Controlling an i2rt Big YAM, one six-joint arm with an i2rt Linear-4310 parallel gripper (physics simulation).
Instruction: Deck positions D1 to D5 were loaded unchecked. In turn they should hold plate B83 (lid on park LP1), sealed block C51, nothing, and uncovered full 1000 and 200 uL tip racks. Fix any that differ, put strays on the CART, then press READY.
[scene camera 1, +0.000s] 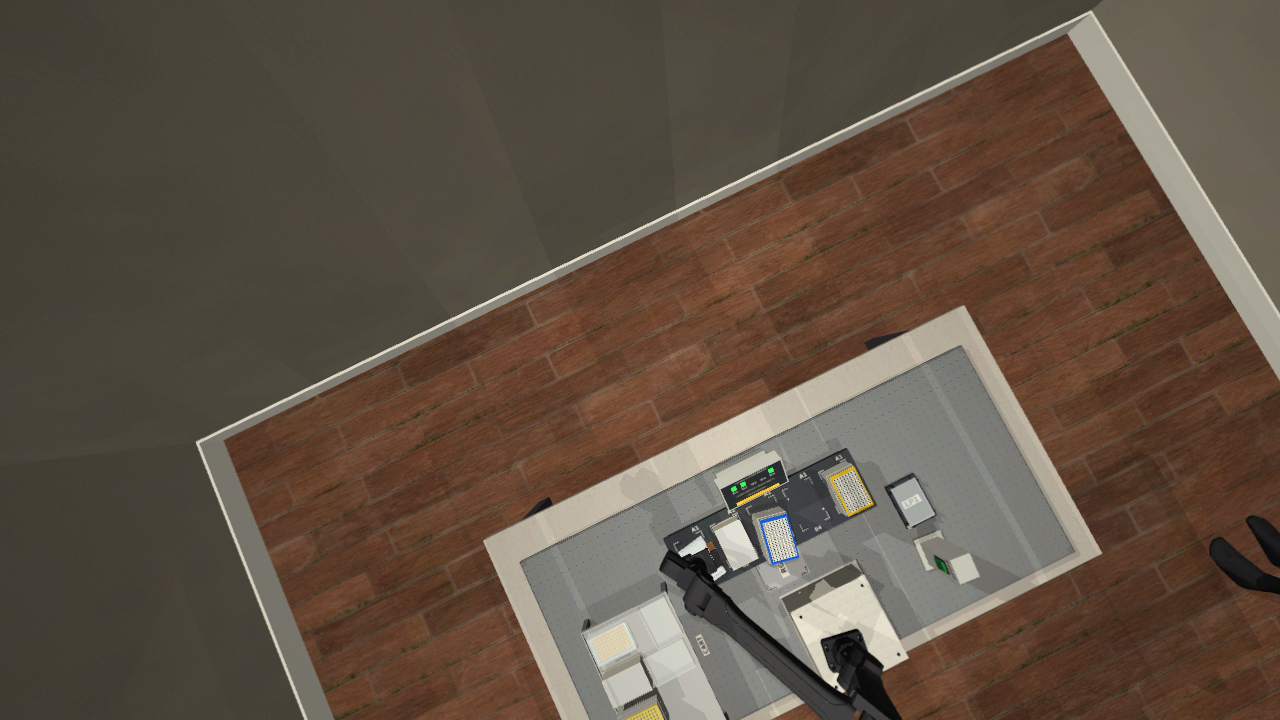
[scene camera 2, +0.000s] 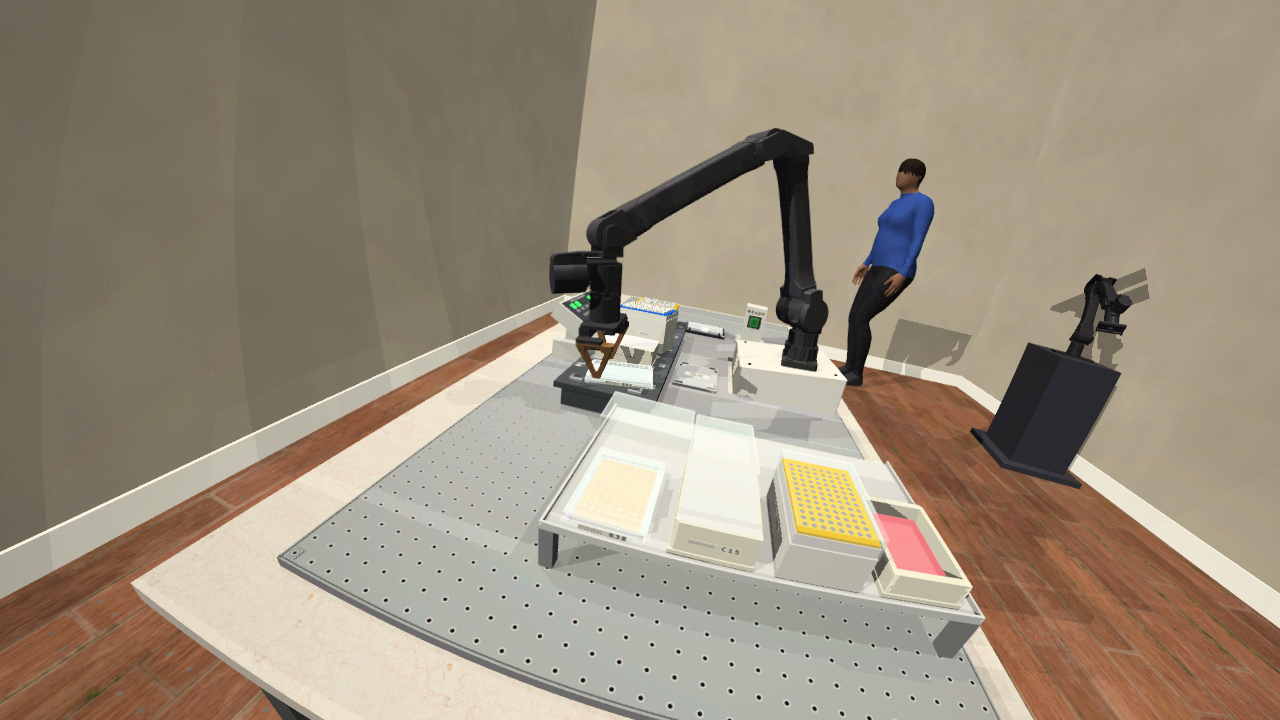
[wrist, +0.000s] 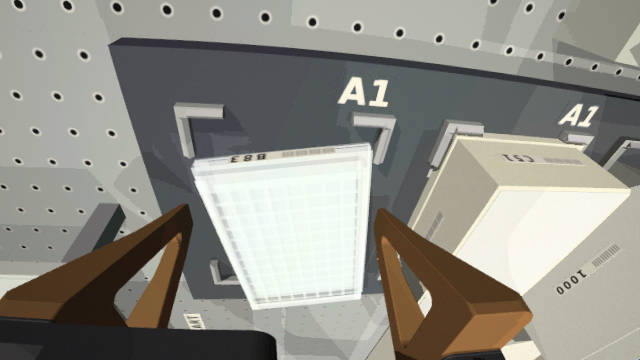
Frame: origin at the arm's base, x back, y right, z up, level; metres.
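Seen in the pictures: gripper, fingertip midpoint: (scene camera 1: 694, 554) (scene camera 2: 603, 367) (wrist: 284, 215); arm's base, origin of the base link: (scene camera 1: 843, 649) (scene camera 2: 798, 362).
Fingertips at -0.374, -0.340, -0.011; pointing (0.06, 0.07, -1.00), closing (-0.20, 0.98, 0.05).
Pixels of each thing's middle, then the offset from my fingertips to it, as dx, dy, dz. "pt": a spot on its surface instead. Level surfaces: height alone.
- plate B83, body centre: (wrist: 296, 245) (scene camera 2: 620, 373) (scene camera 1: 702, 562) +0.032, +0.014, -0.007
- White-topped block C51, body centre: (wrist: 484, 240) (scene camera 2: 627, 349) (scene camera 1: 734, 542) -0.002, +0.126, +0.004
- blue-edged 1000 tip rack, body centre: (wrist: 629, 283) (scene camera 2: 646, 325) (scene camera 1: 774, 534) -0.006, +0.240, +0.036
- bare deck, its level: dz -0.017
- yellow-edged rack, body centre: (scene camera 2: 656, 312) (scene camera 1: 846, 488) -0.064, +0.492, +0.015
- Park LP1, surface spot: (scene camera 1: 911, 501) pt +0.055, +0.699, -0.050
- READY button, body centre: (scene camera 2: 754, 322) (scene camera 1: 942, 564) +0.224, +0.692, +0.012
- plate with pale orange wells, body centre: (scene camera 2: 619, 487) (scene camera 1: 611, 643) +0.179, -0.314, +0.005
- block C15, body centre: (scene camera 2: 716, 505) (scene camera 1: 627, 680) +0.285, -0.296, +0.013
- yellow-topped rack, body centre: (scene camera 2: 825, 498) +0.392, -0.278, +0.050
- panel, surface spot: (scene camera 1: 754, 485) pt -0.160, +0.224, +0.051
- grey pad, surface spot: (scene camera 2: 696, 376) pt +0.141, +0.244, -0.061
My gripper (wrist: 284, 215) (scene camera 2: 597, 372) is open and empty, its brown fingers on either side of plate B83 (wrist: 290, 240) at D1. The plate has a clear double edge like a lid and looks askew to the corner brackets. White-topped block C51 (wrist: 550, 220) (scene camera 1: 734, 543) stands at D2. The blue-edged 1000 tip rack (scene camera 1: 778, 537) (scene camera 2: 651, 324) is at D3. D4 shows bare deck (scene camera 1: 815, 514). A yellow-edged rack (scene camera 1: 850, 490) with tips showing is at D5. Park LP1 (scene camera 1: 911, 501) is right of the deck. The READY button (scene camera 1: 941, 565) (scene camera 2: 754, 322) is green.
The cart (scene camera 2: 805, 598) holds a plate with pale orange wells (scene camera 2: 617, 494), block C15 (scene camera 2: 720, 488), a yellow-topped rack (scene camera 2: 827, 501) and a box with a pink inside (scene camera 2: 913, 544). A panel (scene camera 1: 754, 485) with green lights stands behind the deck. A grey pad (scene camera 2: 696, 376) lies before it.
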